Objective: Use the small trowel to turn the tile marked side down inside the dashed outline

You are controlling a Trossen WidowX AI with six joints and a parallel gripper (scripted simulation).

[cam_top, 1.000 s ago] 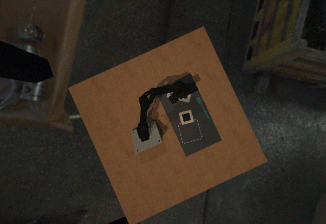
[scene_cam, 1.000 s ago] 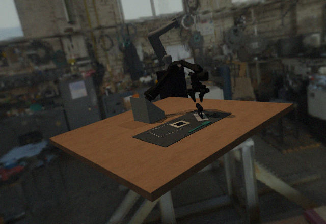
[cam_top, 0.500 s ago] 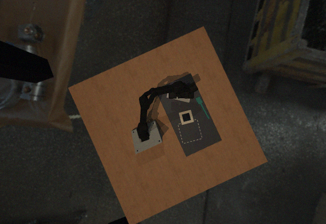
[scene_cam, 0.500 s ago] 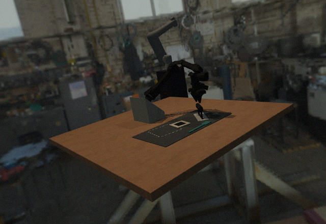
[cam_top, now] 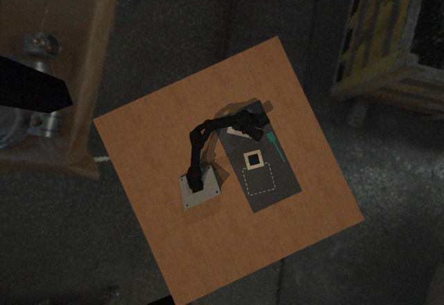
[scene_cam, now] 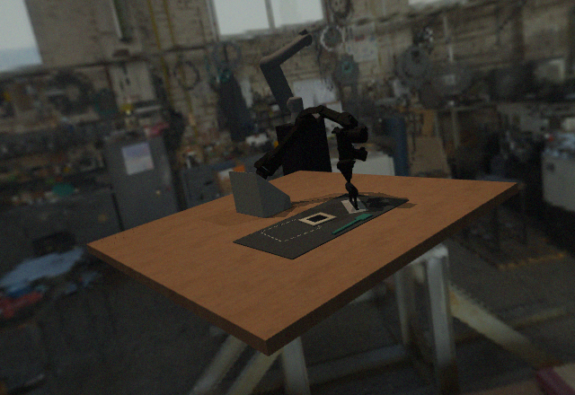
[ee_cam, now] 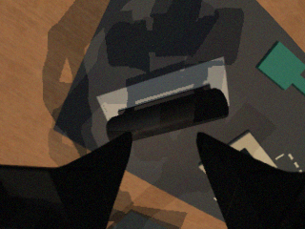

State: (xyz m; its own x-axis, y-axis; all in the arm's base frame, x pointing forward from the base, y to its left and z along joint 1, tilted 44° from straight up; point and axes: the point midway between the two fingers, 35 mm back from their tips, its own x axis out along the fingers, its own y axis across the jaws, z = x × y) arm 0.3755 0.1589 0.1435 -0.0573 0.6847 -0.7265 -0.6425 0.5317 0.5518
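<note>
The trowel lies 7 cm below my gripper tip, 2 cm behind it and 1 cm to the left of it. The rest, counted from my gripper tip: green flat tool 16 cm ahead, 15 cm to the right, 10 cm below; tile 20 cm to the right, 10 cm below.
</note>
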